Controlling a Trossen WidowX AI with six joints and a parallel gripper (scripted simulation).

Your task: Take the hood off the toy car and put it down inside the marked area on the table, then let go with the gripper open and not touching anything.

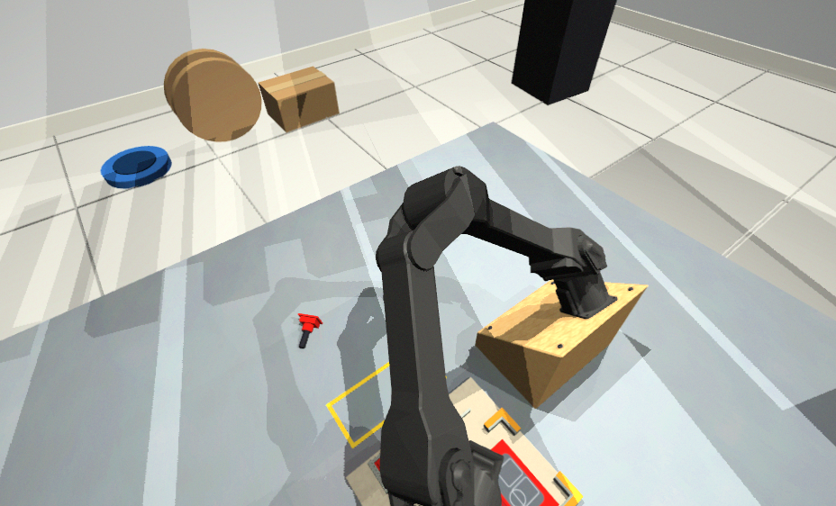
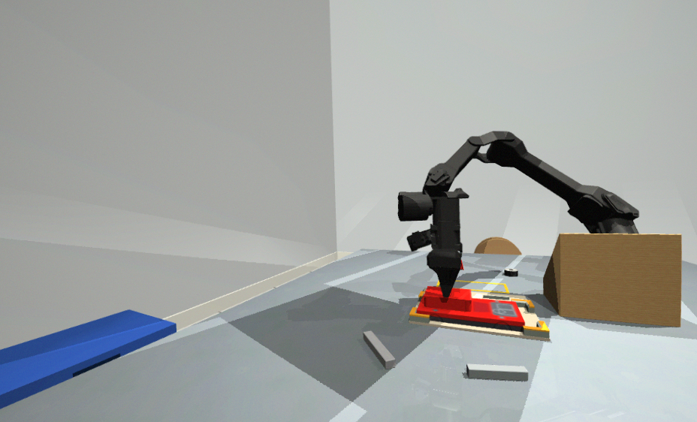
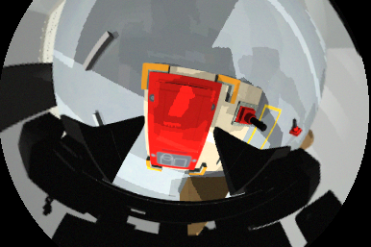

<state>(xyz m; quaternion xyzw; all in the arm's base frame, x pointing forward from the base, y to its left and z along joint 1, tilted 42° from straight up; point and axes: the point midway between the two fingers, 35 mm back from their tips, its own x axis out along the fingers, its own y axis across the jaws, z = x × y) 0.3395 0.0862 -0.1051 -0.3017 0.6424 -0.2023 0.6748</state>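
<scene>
The hood is 1 cm below my gripper tip.
</scene>
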